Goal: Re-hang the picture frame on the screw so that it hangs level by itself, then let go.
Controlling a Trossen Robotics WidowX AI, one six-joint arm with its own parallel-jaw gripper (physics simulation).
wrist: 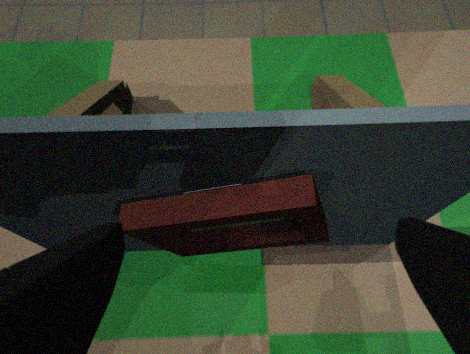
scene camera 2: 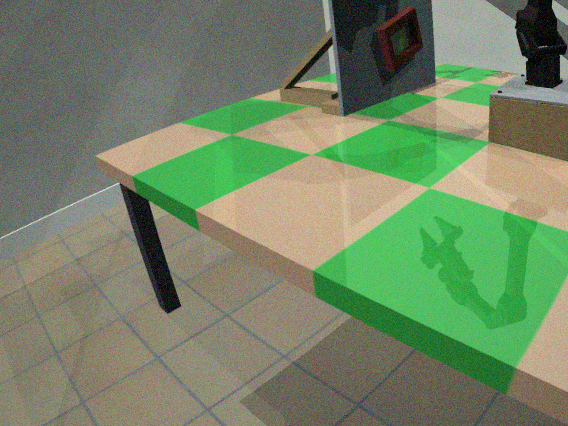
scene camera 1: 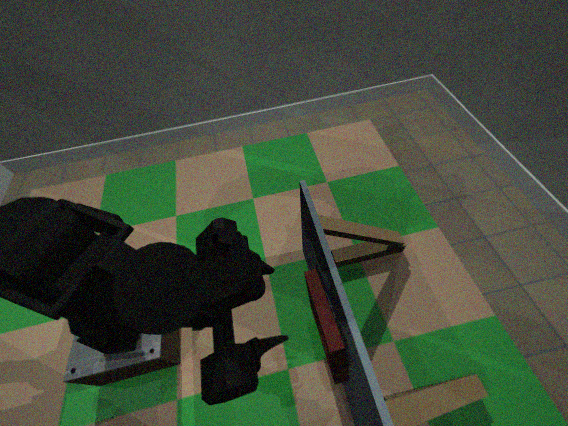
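Where they show: gripper, fingertip midpoint: (wrist: 259,233) (scene camera 1: 278,302); arm's base, origin of the base link: (scene camera 2: 544,83) (scene camera 1: 123,336).
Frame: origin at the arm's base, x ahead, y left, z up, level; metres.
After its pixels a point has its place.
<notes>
The red picture frame (scene camera 1: 327,321) @[x 0.434, y -0.045, z 0.125 m] (scene camera 2: 386,51) @[x 0.421, y 0.047, z 0.028 m] (wrist: 220,202) @[x 0.431, y -0.023, z 0.118 m] is against the front face of the dark upright board (scene camera 1: 362,366) @[x 0.465, y -0.124, z 0.192 m] (scene camera 2: 357,92) @[x 0.426, y 0.158, z -0.064 m] (wrist: 365,160) @[x 0.466, y -0.130, z 0.146 m]. It is tilted, its right side higher than its left in scene camera 2 and the wrist view. The screw does not show clearly. My gripper (scene camera 1: 280,304) @[x 0.363, y -0.051, z 0.275 m] (wrist: 259,233) @[x 0.363, y -0.051, z 0.275 m] is open, with nothing between its fingers. It is in front of and above the frame, apart from it. In the wrist view the fingertips are on either side of the frame, the left one close to its left end in the picture. The gripper does not show in scene camera 2.
Wooden braces (scene camera 1: 362,230) @[x 0.562, y 0.175, z 0.037 m] (scene camera 2: 307,62) @[x 0.569, y 0.196, z 0.009 m] (wrist: 345,95) @[x 0.631, y -0.154, z 0.019 m] stand behind the board. The arm's metal base plate (scene camera 1: 112,361) @[x -0.009, y -0.048, z 0.004 m] (scene camera 2: 530,95) @[x -0.015, y 0.103, z -0.007 m] sits on a wooden block in front of the board. The checkered table (scene camera 2: 255,220) @[x 0.137, y 0.638, z -0.113 m] has an edge behind the braces.
</notes>
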